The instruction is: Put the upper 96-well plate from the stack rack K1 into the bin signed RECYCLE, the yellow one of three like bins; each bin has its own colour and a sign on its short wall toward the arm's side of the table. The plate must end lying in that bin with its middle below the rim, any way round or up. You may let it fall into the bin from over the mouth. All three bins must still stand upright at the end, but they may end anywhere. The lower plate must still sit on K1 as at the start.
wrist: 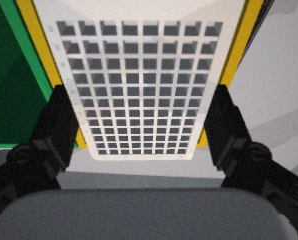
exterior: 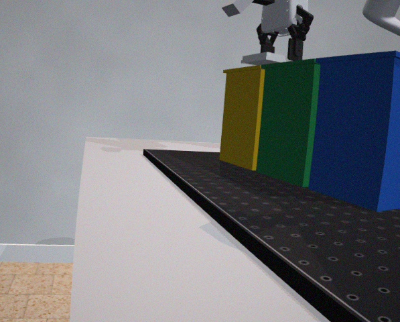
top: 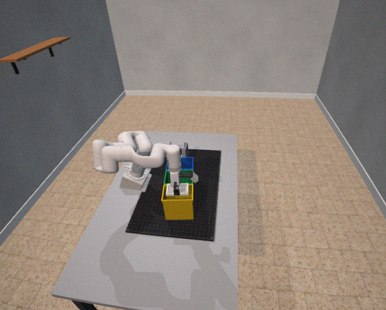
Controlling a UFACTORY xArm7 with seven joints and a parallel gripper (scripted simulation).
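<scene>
Now: hand 1 cm above the plate. From my hand the other things lie so: yellow bin: 12 cm below; then green bin: 13 cm to the left, 12 cm below; then blue bin: 26 cm to the left, 12 cm below, 1 cm ahead.
</scene>
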